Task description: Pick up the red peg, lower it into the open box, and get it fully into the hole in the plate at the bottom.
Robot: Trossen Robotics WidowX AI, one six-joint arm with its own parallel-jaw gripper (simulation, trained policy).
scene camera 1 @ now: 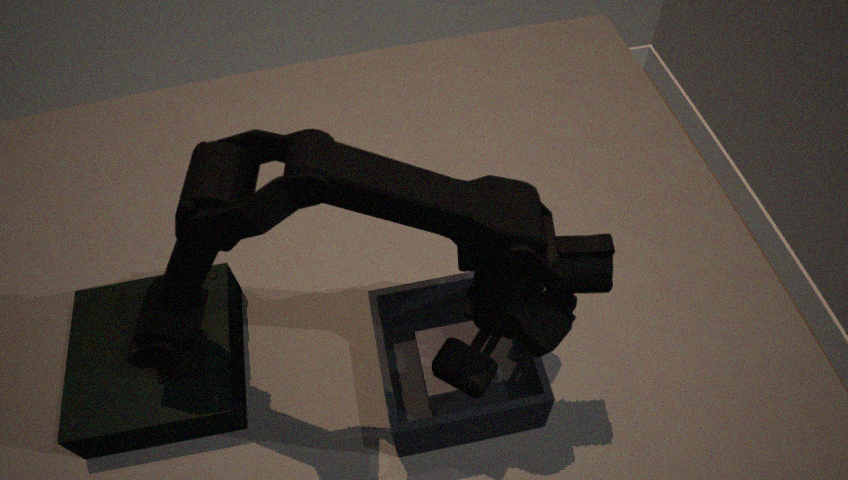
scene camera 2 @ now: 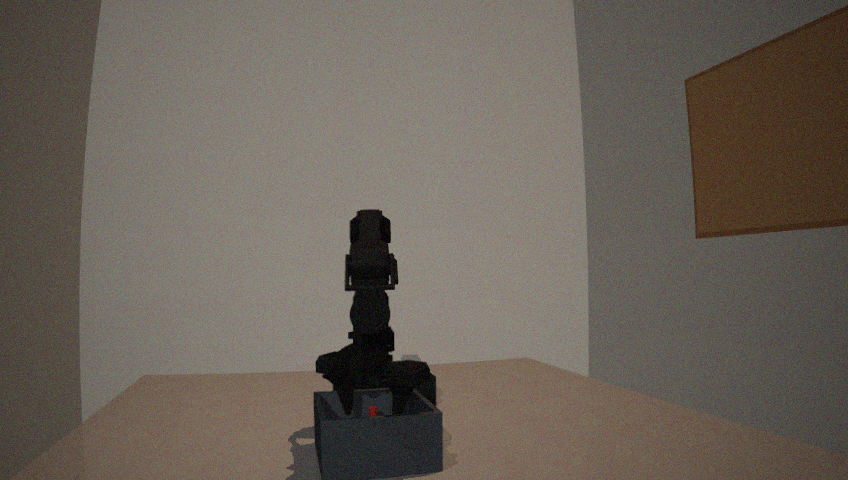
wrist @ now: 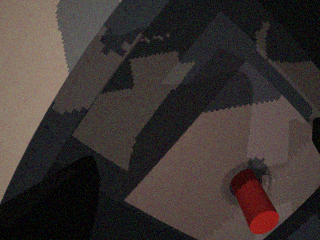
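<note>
Scene camera 1 shows my gripper [scene camera 1: 489,348], a grey box [scene camera 1: 524,400] and a grey plate [scene camera 1: 440,394]; scene camera 1 does not show the red peg, hidden by my gripper. In scene camera 2, my gripper [scene camera 2: 371,419] is visible, while scene camera 2 does not show the grey plate, hidden by the grey box. The wrist view shows the red peg [wrist: 258,210], my gripper [wrist: 210,149], the grey plate [wrist: 229,119] and the grey box [wrist: 136,66].
</note>
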